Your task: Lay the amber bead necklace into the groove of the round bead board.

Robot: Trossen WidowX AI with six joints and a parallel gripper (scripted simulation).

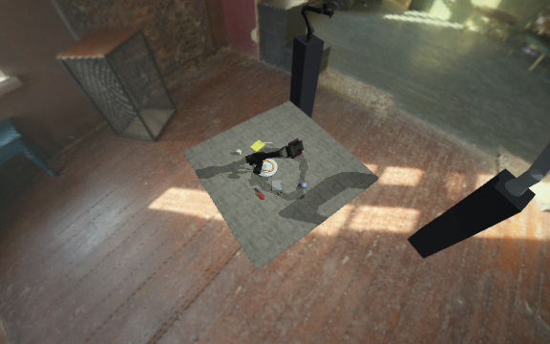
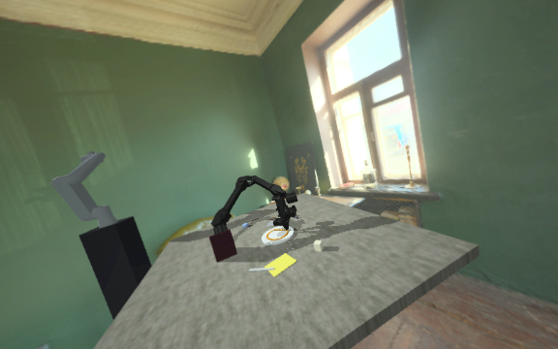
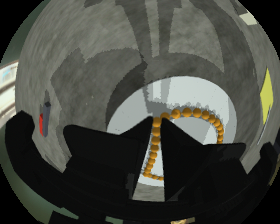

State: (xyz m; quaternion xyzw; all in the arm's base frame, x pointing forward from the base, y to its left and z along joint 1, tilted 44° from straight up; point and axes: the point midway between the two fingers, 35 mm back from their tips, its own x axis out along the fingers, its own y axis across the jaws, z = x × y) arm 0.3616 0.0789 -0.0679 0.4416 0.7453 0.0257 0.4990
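The board is 70 mm behind my gripper tip and 10 mm below it. The rest, counted from my gripper tip: red tool 220 mm to the left, 100 mm ahead, 10 mm below; grey square 210 mm to the left, 60 mm behind, 20 mm below; small white cube 270 mm to the right, 80 mm ahead.
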